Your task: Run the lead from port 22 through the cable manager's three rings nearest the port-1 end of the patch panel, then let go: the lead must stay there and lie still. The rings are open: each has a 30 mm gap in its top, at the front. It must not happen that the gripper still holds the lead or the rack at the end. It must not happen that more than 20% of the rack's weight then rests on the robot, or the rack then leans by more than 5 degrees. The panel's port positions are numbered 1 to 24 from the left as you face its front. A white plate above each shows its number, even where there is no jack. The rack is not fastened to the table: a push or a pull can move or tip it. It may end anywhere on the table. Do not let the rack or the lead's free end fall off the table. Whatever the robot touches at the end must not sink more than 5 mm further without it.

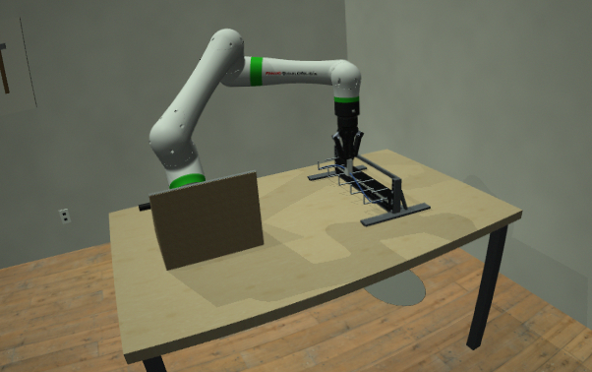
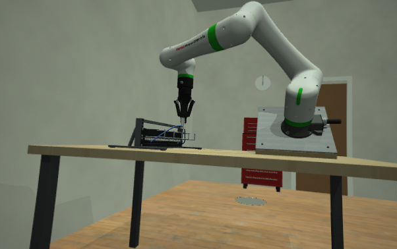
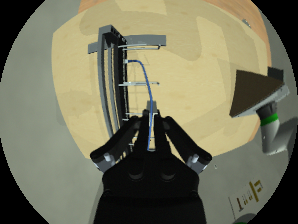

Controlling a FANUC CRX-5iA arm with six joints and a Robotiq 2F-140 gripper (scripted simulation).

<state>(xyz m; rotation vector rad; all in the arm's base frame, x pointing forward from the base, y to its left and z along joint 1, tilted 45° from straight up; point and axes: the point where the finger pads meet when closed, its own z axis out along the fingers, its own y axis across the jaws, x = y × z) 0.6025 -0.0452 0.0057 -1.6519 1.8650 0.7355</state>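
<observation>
The black rack is 100 mm ahead of my hand, 80 mm below it and 40 mm to the left of it.
</observation>
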